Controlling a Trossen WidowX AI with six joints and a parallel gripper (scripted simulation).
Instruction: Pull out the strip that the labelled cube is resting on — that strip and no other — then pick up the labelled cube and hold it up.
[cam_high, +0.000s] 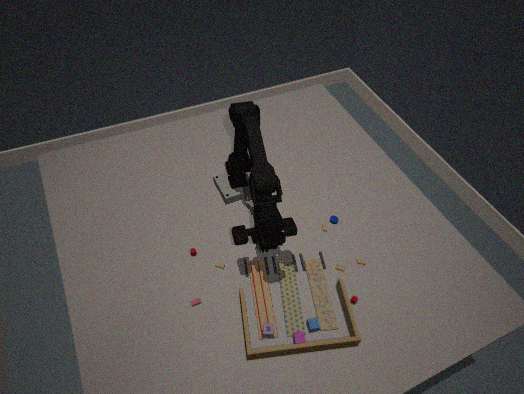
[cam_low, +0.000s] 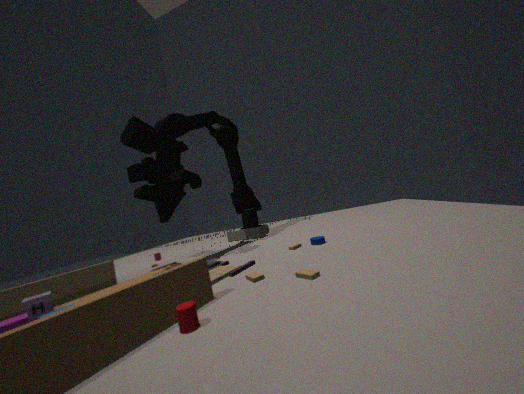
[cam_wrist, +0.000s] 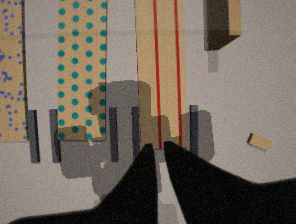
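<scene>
Now: the strip 11 cm below my gripper tip, 10 cm ahead of it and 3 cm to the right of it. Round my gripper tip: pink block 23 cm to the right, 11 cm below, 6 cm ahead; then blue disc 31 cm to the left, 12 cm behind, 11 cm below.
</scene>
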